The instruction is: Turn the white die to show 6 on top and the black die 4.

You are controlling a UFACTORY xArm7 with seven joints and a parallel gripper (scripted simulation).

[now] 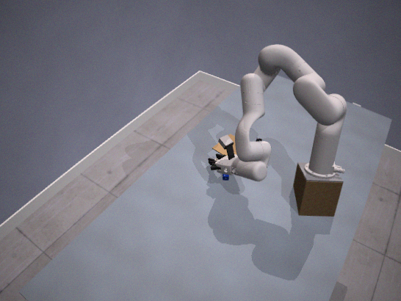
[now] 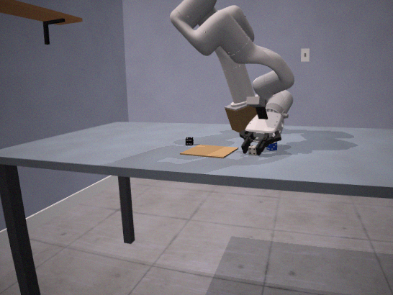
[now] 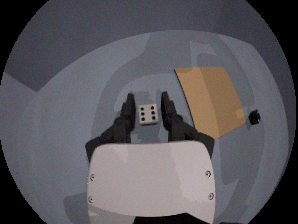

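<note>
The white die is 10 mm below my hand. Also, from my hand: blue die 70 mm behind, 60 mm to the left, 10 mm below; then black die 210 mm to the right, 140 mm behind, 10 mm below; then mat 130 mm to the right, 40 mm behind, 20 mm below.
</note>
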